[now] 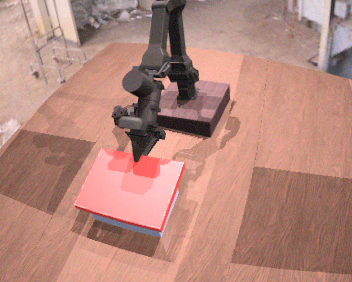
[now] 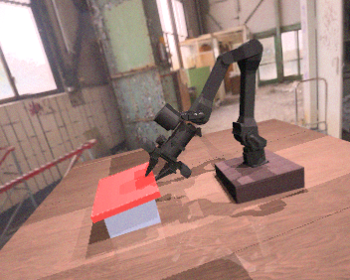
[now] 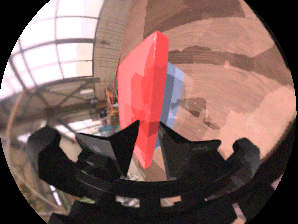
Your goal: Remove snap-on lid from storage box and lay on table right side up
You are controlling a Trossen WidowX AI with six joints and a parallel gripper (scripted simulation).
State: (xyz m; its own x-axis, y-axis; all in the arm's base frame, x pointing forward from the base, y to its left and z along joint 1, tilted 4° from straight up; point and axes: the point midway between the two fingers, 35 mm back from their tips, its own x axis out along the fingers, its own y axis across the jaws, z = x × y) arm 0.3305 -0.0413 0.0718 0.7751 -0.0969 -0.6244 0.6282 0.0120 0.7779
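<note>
Right now my gripper tip is 80 mm short of the lid. From my gripper tip the other things lie so: storage box (70 mm ahead, 50 mm below).
</note>
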